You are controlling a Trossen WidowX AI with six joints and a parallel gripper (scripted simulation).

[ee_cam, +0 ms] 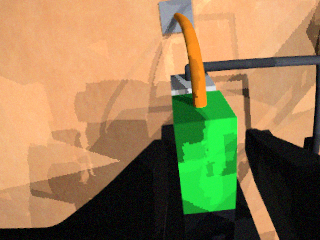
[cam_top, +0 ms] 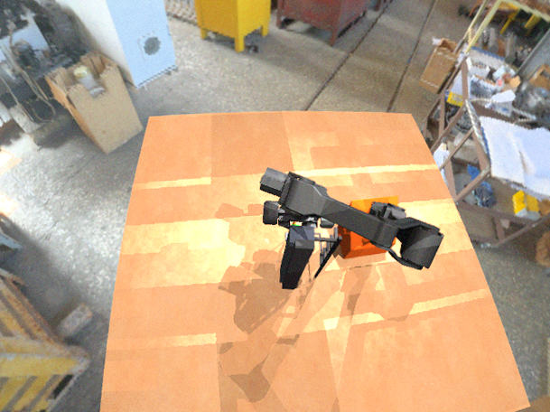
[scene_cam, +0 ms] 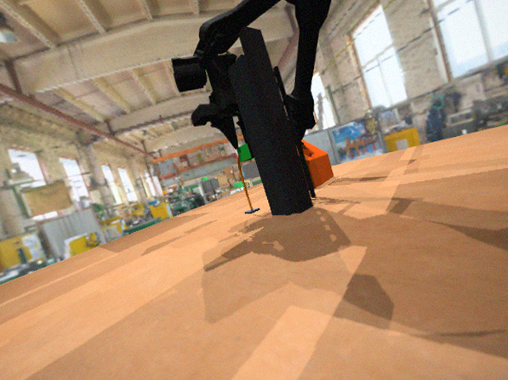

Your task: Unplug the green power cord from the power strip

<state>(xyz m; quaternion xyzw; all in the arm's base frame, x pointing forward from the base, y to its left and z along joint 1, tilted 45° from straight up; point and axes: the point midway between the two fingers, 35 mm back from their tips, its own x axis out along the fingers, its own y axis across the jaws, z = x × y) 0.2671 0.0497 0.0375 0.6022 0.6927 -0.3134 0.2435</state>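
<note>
Now: the green plug 30 mm to the left of my gripper tip and 10 mm below it.
</note>
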